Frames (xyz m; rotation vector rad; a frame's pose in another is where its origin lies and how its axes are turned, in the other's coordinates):
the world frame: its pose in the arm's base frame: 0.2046 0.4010 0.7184 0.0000 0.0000 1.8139
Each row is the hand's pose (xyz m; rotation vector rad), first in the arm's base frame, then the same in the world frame.
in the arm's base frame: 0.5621 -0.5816 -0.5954 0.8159 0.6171 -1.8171
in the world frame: -1.0398 -0.1105 -1.3138 -1.0968 0.2911 2.3050
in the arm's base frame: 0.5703 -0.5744 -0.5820 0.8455 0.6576 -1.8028
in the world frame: -1.0347 -0.1202 -1.3004 -1.1516 0.2890 2.2851
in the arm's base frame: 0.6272 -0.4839 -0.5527 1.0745 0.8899 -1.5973
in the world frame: -0.9606 -0.1972 -1.2711 -1.5537 0.3397 2.1880
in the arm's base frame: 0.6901 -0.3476 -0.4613 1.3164 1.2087 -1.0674
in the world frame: -0.8435 -0.2910 -1.1797 -2.2433 0.3716 2.0590
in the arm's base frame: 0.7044 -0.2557 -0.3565 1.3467 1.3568 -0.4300
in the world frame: -0.7577 -0.3270 -1.0749 2.2490 -0.2662 -1.5409
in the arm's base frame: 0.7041 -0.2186 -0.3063 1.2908 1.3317 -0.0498
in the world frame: -0.7216 -0.3357 -1.0247 2.0578 -0.2189 -1.2563
